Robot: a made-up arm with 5 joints.
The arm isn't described. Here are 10 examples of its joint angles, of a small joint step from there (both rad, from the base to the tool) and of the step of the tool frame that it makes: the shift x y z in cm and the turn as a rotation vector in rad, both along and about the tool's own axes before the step.
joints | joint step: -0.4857 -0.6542 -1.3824 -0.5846 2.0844 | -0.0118 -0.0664 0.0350 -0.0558 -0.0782
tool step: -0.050 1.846 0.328 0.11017 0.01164 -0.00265
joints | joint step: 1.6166 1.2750 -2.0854 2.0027 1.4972 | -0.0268 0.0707 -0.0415 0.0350 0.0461
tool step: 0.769 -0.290 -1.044 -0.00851 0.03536 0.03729
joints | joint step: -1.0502 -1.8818 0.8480 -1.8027 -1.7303 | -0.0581 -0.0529 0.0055 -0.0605 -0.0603
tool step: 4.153 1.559 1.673 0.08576 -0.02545 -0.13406
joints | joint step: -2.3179 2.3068 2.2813 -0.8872 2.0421 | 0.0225 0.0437 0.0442 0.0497 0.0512
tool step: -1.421 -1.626 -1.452 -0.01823 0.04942 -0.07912
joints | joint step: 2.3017 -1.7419 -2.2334 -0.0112 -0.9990 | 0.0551 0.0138 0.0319 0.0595 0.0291
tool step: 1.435 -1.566 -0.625 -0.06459 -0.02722 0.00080
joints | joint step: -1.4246 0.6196 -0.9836 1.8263 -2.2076 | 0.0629 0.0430 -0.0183 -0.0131 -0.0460
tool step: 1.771 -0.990 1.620 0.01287 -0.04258 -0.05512
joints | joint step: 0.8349 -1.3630 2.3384 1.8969 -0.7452 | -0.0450 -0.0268 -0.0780 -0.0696 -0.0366
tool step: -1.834 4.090 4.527 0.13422 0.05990 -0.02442
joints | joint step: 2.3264 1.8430 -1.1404 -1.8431 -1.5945 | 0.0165 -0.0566 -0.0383 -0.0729 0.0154
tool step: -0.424 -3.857 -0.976 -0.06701 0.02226 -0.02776
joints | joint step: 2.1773 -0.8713 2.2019 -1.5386 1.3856 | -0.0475 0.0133 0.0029 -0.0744 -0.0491
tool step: 0.885 2.351 -0.624 0.02127 0.02976 0.03691
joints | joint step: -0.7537 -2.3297 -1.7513 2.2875 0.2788 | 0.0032 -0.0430 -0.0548 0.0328 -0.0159
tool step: 2.133 -0.487 3.280 0.06572 -0.06369 -0.04875
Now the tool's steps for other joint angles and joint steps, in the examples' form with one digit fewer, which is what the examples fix.
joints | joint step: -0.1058 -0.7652 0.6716 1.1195 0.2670 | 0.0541 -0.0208 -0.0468 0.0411 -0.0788
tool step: 2.81 0.62 2.13 0.1027 -0.0499 -0.0449
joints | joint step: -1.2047 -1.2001 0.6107 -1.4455 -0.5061 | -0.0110 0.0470 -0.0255 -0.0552 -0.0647
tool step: 2.43 -0.27 -1.45 0.0308 0.0106 -0.0546
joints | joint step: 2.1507 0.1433 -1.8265 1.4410 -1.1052 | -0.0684 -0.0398 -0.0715 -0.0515 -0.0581
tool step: -2.02 6.83 5.18 0.1928 0.0437 0.0030
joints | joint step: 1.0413 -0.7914 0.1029 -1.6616 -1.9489 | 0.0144 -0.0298 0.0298 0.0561 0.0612
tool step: -3.83 1.60 -0.65 -0.0234 0.0527 0.0478
